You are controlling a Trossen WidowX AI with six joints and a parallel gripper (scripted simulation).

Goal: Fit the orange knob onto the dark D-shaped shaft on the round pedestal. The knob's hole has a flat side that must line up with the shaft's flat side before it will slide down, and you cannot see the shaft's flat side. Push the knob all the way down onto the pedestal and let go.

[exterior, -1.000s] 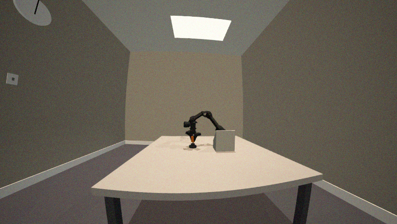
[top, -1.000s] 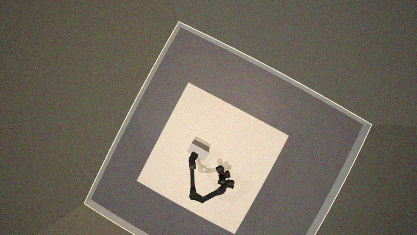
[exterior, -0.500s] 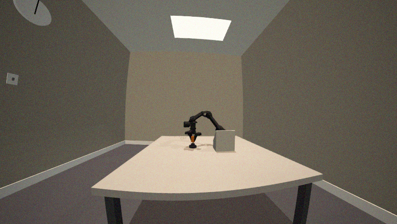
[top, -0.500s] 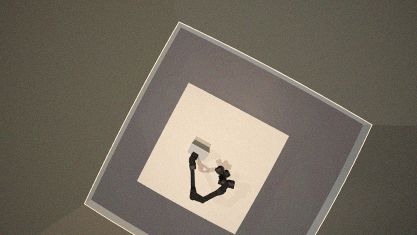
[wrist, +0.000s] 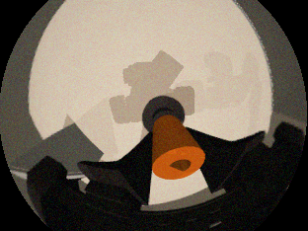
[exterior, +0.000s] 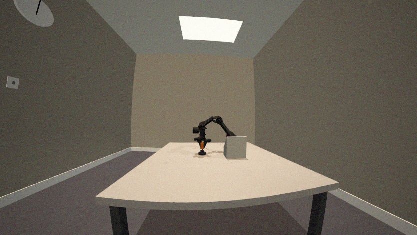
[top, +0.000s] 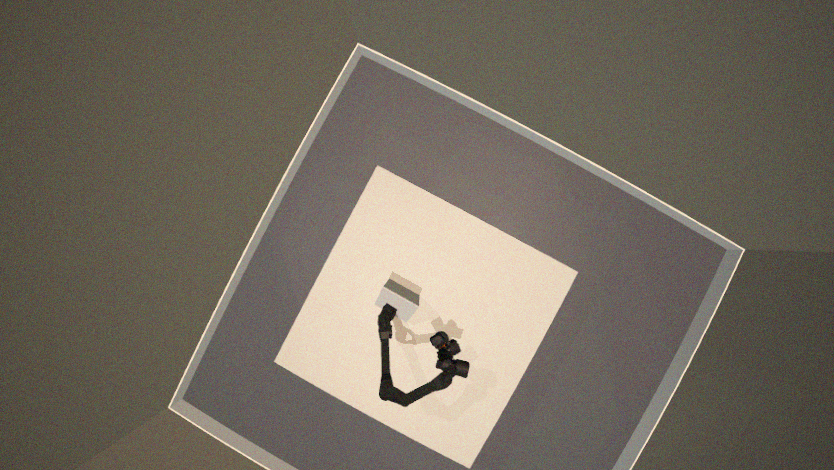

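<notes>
Now: the orange knob 2 cm above my gripper tip. Also, from my gripper tip: dark round pedestal (4 cm below).
</notes>
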